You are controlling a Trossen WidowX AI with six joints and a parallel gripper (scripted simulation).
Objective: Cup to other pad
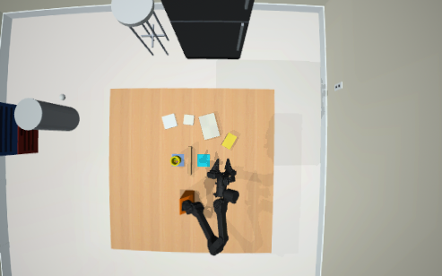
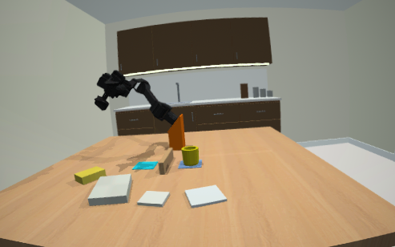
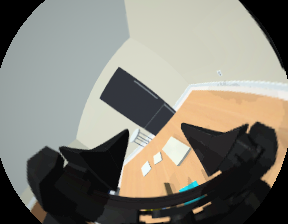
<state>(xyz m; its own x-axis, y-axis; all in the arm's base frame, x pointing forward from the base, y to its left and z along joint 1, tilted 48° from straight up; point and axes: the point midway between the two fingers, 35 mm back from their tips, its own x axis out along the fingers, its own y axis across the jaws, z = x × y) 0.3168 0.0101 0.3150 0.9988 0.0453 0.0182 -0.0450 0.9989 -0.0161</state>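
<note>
Now: the olive-yellow cup 9 cm behind my gripper tip, 34 cm to the left of it and 30 cm below it. The rest, counted from my gripper tip: cyan pad 7 cm behind, 14 cm to the left, 35 cm below; then low wooden bar 8 cm behind, 24 cm to the left, 33 cm below; then grey tray 19 cm ahead, 12 cm to the left, 33 cm below.
</note>
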